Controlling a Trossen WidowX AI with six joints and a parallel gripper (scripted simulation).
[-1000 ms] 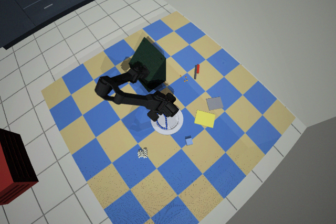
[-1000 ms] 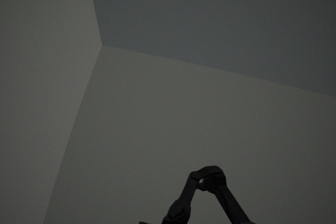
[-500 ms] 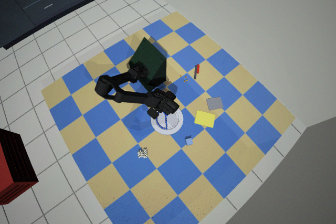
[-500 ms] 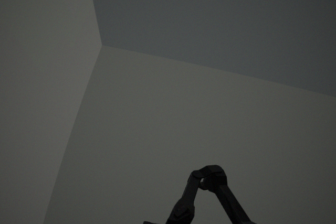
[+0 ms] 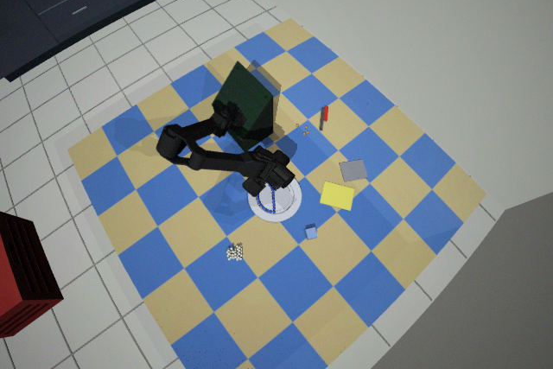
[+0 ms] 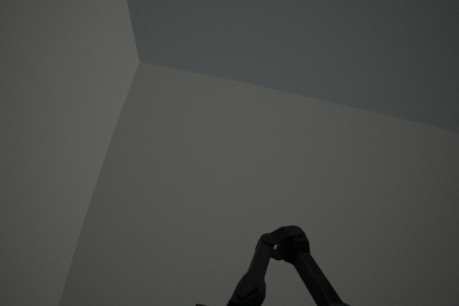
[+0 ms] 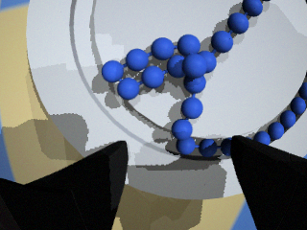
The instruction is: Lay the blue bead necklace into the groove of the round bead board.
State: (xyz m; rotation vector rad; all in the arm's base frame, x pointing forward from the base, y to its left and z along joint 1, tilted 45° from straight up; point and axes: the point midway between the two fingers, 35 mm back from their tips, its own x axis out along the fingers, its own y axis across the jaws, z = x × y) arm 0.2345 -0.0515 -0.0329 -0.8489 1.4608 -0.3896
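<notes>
Right now my gripper tip is 6 cm short of the round white bead board and 1 cm above it. Round my gripper tip: small blue cube 25 cm ahead, 3 cm to the left, 1 cm below; then grey square 32 cm to the left, 14 cm ahead, 2 cm below; then yellow pad 20 cm to the left, 19 cm ahead, 2 cm below.
</notes>
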